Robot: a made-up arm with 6 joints. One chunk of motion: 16 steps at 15 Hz.
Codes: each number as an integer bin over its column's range. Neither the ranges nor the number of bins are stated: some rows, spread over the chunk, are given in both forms.
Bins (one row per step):
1: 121 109 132 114 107 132
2: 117 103 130 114 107 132
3: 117 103 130 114 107 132
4: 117 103 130 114 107 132
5: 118 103 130 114 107 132
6: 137 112 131 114 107 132
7: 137 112 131 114 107 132
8: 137 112 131 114 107 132
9: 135 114 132 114 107 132
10: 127 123 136 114 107 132
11: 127 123 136 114 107 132
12: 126 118 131 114 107 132
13: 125 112 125 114 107 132
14: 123 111 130 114 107 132
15: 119 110 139 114 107 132
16: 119 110 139 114 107 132
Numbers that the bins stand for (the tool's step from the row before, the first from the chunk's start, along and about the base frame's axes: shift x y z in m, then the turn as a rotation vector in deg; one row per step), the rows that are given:
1: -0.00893 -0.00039 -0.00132 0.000 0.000 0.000
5: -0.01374 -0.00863 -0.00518 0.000 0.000 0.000
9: 0.01353 0.00647 -0.00132 0.000 0.000 0.000
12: -0.00091 0.01196 -0.00325 0.000 0.000 0.000
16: -0.01213 0.00098 0.01219 0.000 0.000 0.000
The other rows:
2: -0.01534 -0.00863 -0.00518 0.000 0.000 0.000
3: -0.01534 -0.00863 -0.00518 0.000 0.000 0.000
4: -0.01534 -0.00863 -0.00518 0.000 0.000 0.000
6: 0.01674 0.00373 -0.00325 0.000 0.000 0.000
7: 0.01674 0.00373 -0.00325 0.000 0.000 0.000
8: 0.01674 0.00373 -0.00325 0.000 0.000 0.000
10: 0.00070 0.01882 0.00640 0.000 0.000 0.000
11: 0.00070 0.01882 0.00640 0.000 0.000 0.000
13: -0.00251 0.00373 -0.01482 0.000 0.000 0.000
14: -0.00572 0.00235 -0.00518 0.000 0.000 0.000
15: -0.01213 0.00098 0.01219 0.000 0.000 0.000

